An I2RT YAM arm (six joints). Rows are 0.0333 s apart.
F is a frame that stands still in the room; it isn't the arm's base.
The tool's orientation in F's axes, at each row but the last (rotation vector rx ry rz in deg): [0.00 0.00 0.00]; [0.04 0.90 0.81]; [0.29 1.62 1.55]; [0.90 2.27 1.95]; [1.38 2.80 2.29]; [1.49 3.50 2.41]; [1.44 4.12 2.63]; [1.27 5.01 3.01]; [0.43 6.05 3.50]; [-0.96 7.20 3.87]
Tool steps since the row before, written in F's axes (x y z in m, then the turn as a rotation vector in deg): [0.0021 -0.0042 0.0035 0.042 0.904 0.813]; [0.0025 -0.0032 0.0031 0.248 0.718 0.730]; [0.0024 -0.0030 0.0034 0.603 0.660 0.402]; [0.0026 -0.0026 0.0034 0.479 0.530 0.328]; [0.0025 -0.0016 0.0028 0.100 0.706 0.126]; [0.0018 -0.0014 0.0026 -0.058 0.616 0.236]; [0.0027 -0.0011 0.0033 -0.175 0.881 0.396]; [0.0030 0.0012 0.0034 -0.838 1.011 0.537]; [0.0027 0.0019 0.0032 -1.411 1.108 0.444]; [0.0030 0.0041 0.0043 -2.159 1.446 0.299]
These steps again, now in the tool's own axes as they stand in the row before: [0.0021 -0.0042 0.0035 0.042 0.904 0.813]; [0.0024 -0.0032 0.0031 0.247 0.715 0.733]; [0.0022 -0.0030 0.0035 0.609 0.646 0.416]; [0.0024 -0.0026 0.0035 0.484 0.519 0.339]; [0.0023 -0.0016 0.0030 0.122 0.704 0.114]; [0.0016 -0.0014 0.0027 -0.046 0.624 0.217]; [0.0024 -0.0011 0.0035 -0.161 0.898 0.362]; [0.0028 0.0011 0.0036 -0.826 1.066 0.441]; [0.0025 0.0018 0.0035 -1.379 1.196 0.288]; [0.0027 0.0038 0.0047 -2.079 1.586 0.058]
